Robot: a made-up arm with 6 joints.
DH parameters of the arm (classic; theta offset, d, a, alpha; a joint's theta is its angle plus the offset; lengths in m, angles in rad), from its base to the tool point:
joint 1: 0 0.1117 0 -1.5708
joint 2: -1.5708 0 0.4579 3.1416
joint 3: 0 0 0 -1.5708
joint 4: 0 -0.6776 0 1.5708
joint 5: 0 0.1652 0 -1.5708
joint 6: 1.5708 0 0 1.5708
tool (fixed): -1.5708 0 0 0
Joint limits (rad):
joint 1: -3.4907..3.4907
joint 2: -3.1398..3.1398
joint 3: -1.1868..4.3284
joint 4: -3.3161..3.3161
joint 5: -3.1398..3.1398
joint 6: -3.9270..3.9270
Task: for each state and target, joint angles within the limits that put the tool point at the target. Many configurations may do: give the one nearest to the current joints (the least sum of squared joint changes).
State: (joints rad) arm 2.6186 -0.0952 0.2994 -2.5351 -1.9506 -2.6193
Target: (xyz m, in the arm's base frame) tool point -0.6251 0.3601 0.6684
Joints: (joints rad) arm 2.4317 0.0693 0.3568 -2.5202 -1.9506 -2.6193
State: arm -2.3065 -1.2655 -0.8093 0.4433 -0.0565 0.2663
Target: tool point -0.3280 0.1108 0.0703
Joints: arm -2.9700 -0.4493 -1.1868 0.0145 -0.0565 0.2663
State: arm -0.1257 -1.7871 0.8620 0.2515 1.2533 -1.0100
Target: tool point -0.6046 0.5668 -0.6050
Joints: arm -0.9451 -2.6686 0.8750 0.2936 1.2533 -1.0100
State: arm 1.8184 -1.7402 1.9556 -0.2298 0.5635 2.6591
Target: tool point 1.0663 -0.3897 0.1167
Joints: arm 2.6483 -1.3845 1.9246 -0.2052 0.5635 2.6591
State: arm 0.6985 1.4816 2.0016 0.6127 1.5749 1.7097
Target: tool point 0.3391 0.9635 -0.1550
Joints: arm 1.3558 2.3382 2.2561 0.7057 1.5749 1.7097
